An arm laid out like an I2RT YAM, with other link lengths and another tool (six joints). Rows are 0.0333 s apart.
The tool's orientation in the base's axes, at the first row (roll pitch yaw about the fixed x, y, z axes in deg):
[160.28, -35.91, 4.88]
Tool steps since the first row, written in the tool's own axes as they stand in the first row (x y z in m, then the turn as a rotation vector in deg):
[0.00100, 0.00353, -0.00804, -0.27, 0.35, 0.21]
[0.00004, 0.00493, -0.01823, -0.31, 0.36, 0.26]
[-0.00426, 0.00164, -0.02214, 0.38, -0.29, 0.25]
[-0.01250, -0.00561, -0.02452, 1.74, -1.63, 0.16]
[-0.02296, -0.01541, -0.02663, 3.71, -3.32, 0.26]
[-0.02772, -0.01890, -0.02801, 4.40, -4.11, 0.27]
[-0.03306, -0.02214, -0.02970, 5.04, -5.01, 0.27]
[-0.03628, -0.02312, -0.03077, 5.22, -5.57, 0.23]
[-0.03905, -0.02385, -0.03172, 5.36, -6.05, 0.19]
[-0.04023, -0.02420, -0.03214, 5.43, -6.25, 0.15]
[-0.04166, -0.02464, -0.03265, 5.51, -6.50, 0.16]
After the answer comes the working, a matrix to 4 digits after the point.
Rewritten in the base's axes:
[-0.00426, -0.00098, 0.00768, -0.14, -0.41, -0.22]
[-0.01110, 0.00057, 0.01527, -0.14, -0.44, -0.28]
[-0.01644, 0.00454, 0.01483, 0.49, 0.23, -0.05]
[-0.02362, 0.01159, 0.00983, 1.69, 1.63, 0.45]
[-0.03214, 0.02083, 0.00263, 3.53, 3.35, 1.07]
[-0.03637, 0.02424, -0.00007, 4.19, 4.15, 1.25]
[-0.04128, 0.02745, -0.00280, 4.81, 5.05, 1.38]
[-0.04438, 0.02847, -0.00414, 5.00, 5.61, 1.36]
[-0.04708, 0.02926, -0.00524, 5.14, 6.09, 1.35]
[-0.04824, 0.02963, -0.00570, 5.20, 6.30, 1.36]
[-0.04963, 0.03010, -0.00627, 5.30, 6.54, 1.33]

The tool's axes in the first row as the columns of a matrix, in the base's axes (rounded; the answer above uses it unrounded):
[0.8070, -0.1171, 0.5788]
[0.0689, -0.9548, -0.2892]
[0.5865, 0.2733, -0.7624]

